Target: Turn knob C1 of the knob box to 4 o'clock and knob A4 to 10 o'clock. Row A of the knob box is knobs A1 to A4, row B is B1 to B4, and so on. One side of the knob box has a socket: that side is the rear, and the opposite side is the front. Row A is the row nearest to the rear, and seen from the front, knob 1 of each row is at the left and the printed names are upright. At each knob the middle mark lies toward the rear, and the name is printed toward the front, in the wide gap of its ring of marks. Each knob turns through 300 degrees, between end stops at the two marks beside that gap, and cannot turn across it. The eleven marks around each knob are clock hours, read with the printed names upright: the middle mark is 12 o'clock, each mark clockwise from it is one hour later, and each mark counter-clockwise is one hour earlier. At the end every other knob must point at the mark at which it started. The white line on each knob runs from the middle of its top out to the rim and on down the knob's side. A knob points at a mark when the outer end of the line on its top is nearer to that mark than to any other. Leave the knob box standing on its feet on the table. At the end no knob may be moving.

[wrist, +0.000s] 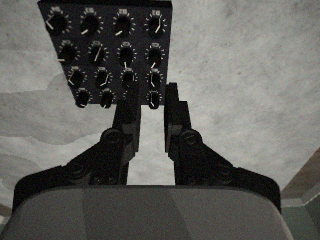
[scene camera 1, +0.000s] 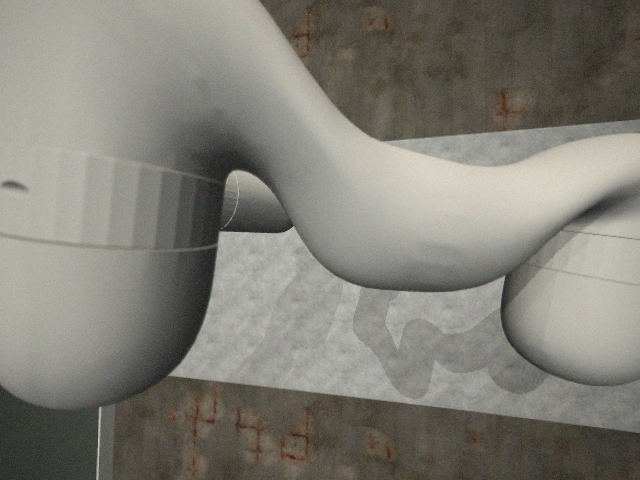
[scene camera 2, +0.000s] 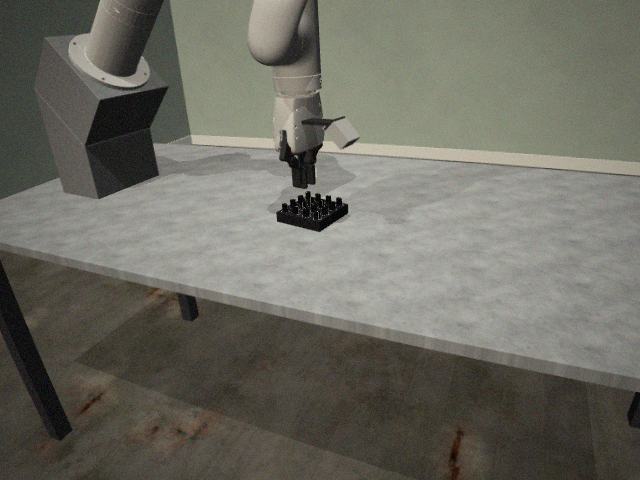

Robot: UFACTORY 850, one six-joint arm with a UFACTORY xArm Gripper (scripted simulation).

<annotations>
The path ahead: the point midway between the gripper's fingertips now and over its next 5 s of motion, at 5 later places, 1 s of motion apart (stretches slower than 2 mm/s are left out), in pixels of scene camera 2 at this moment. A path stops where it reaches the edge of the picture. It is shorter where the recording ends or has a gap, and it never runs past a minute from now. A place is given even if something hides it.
The gripper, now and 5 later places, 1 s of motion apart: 304, 185; 304, 195; 305, 206; 306, 212; 304, 196; 302, 165
</annotations>
